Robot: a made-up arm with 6 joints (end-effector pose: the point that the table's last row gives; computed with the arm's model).
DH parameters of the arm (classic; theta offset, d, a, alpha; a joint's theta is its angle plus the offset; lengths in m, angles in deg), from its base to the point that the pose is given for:
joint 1: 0 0.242 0 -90
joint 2: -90 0 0.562 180
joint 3: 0 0 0 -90
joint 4: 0 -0.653 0 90
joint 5: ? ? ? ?
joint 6: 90 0 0 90
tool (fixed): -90 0 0 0
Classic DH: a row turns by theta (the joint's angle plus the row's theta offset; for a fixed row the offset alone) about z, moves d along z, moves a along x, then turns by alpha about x.
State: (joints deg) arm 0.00 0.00 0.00 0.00 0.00 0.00
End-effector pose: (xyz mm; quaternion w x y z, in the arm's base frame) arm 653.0 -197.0 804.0 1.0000 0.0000 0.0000 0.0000
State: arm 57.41 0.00 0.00 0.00 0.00 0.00
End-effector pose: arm 517.7 444.1 804.0 0.8771 0.0000 0.0000 0.4803
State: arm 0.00 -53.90 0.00 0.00 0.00 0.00
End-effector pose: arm -69.3 -197.0 1100.7 0.8914 0.0000 -0.4532 0.0000
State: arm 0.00 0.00 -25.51 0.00 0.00 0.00
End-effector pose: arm 589.3 -197.0 522.8 0.9753 0.0000 0.2208 0.0000
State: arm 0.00 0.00 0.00 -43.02 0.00 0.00
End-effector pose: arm 653.0 -144.0 669.6 0.9304 0.3667 0.0000 0.0000
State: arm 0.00 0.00 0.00 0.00 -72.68 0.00
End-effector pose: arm 653.0 -197.0 804.0 0.8055 0.0000 0.5926 0.0000
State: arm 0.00 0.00 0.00 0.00 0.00 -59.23
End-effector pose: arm 653.0 -197.0 804.0 0.8694 0.4942 0.0000 0.0000
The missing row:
joint 5: 0 0.197 0 -90
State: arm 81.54 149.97 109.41 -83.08 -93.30 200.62
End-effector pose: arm 119.1 639.6 -817.7 0.0051 0.0293 0.5707 -0.8206
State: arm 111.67 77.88 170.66 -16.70 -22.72 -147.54
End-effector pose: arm -36.7 603.4 1015.0 0.3942 -0.4828 -0.6386 -0.4513
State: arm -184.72 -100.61 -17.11 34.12 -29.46 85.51
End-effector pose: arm 599.7 114.1 799.8 0.4952 0.1240 -0.7028 0.4954
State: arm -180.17 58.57 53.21 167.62 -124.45 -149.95
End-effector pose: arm -1134.2 -189.1 516.1 0.3172 0.8023 -0.0877 0.4981
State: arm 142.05 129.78 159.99 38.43 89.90 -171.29
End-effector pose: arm -642.1 696.4 316.8 0.6791 -0.0501 -0.4569 -0.5724
